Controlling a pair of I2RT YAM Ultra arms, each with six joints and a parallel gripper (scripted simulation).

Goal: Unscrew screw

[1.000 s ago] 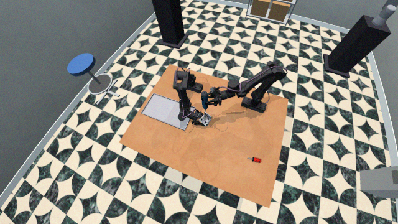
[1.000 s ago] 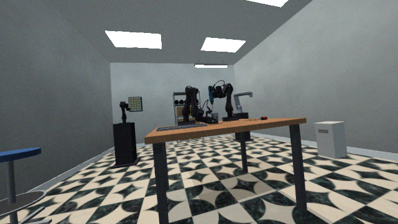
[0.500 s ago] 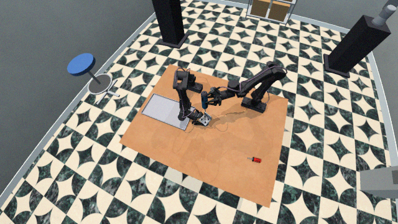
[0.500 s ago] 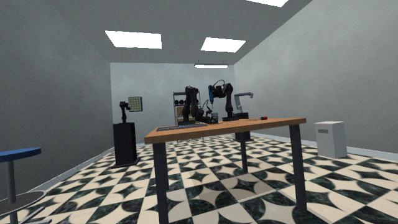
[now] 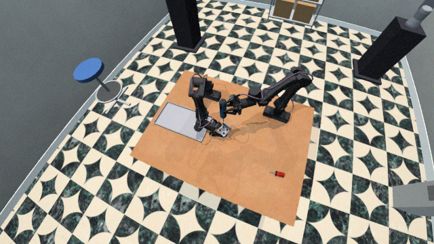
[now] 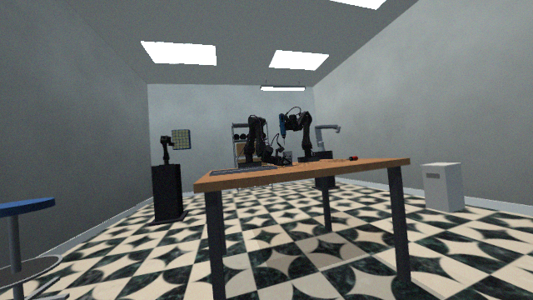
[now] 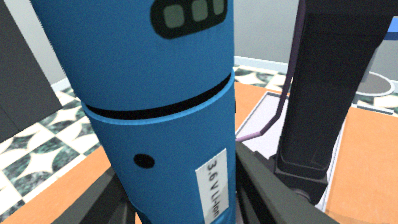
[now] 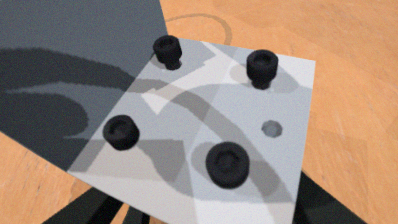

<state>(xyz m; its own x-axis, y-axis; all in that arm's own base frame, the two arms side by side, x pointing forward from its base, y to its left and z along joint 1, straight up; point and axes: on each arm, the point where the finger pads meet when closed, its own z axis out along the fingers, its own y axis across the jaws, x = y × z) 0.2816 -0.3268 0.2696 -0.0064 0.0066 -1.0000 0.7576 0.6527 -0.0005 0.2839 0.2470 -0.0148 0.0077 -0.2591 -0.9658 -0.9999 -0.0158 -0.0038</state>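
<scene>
The round joint module lies right at my right hand. Round my right hand: grey mat: 330 mm to the right, 20 mm below, 10 mm ahead; grey bracket: 50 mm above; screw: 50 mm above, 20 mm to the right, 10 mm ahead.
</scene>
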